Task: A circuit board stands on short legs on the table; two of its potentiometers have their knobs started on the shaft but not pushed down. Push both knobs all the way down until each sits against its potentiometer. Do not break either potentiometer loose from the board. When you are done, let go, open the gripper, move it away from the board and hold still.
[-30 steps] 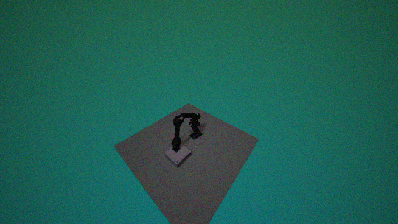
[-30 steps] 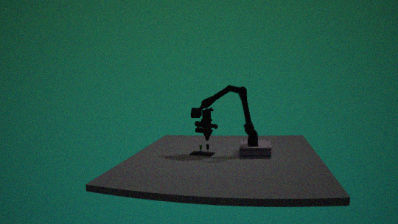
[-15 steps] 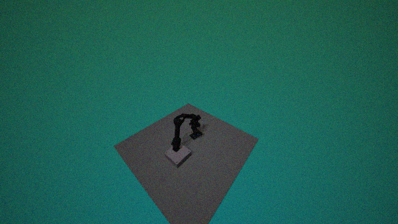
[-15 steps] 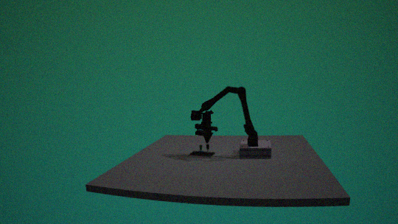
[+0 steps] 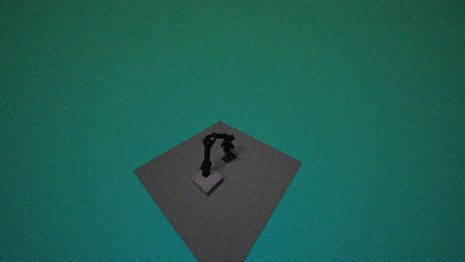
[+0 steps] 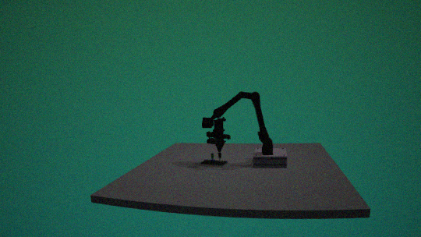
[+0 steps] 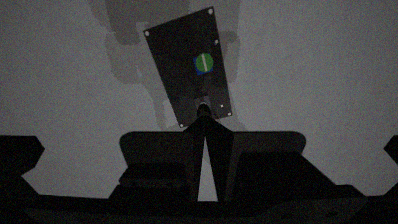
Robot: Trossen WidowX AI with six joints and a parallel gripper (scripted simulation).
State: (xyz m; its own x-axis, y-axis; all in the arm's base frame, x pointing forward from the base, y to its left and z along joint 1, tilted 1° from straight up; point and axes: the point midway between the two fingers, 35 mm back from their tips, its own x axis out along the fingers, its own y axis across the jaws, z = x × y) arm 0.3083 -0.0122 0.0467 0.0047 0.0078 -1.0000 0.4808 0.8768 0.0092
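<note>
My gripper tip is now 20 mm above the dark round knob. The rest, counted from my gripper tip: green knob (50 mm ahead, 30 mm to the right, 30 mm below).
</note>
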